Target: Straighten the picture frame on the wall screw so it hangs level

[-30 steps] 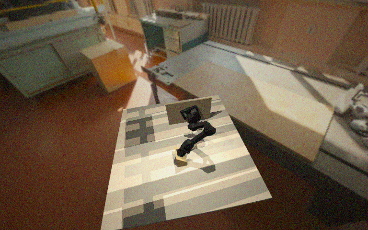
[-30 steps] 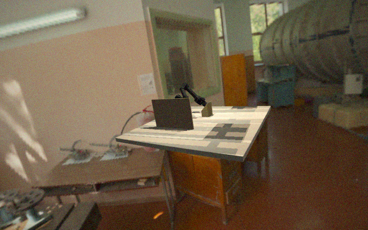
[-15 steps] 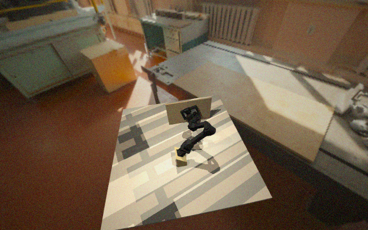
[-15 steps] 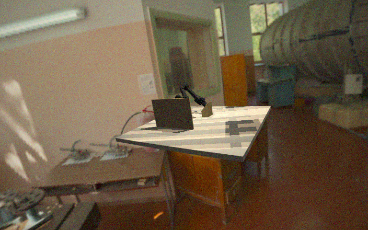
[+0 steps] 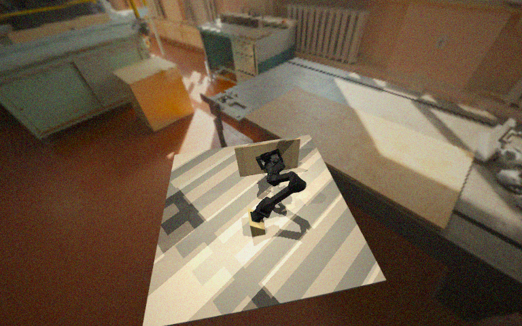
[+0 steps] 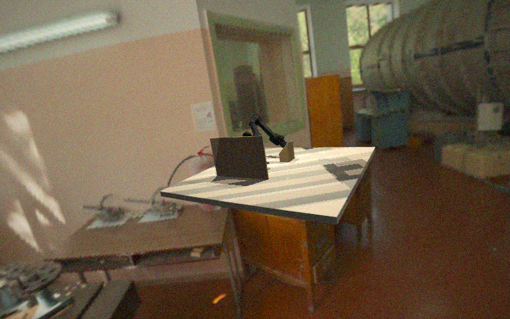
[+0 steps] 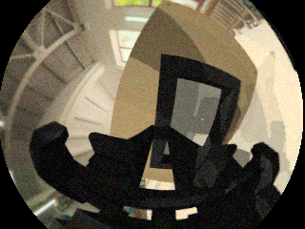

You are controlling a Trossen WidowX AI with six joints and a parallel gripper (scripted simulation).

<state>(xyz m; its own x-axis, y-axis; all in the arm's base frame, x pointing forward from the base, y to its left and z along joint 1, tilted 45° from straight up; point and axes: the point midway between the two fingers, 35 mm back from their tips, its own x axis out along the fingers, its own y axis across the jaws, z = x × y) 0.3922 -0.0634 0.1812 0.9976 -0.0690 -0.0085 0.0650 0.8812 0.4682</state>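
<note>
Right now the black picture frame is 10 mm ahead of my gripper tip, 20 mm to the right of it and 50 mm below it. The rest, counted from my gripper tip: tan wall board: 20 mm ahead, 20 mm to the right, 60 mm below.
</note>
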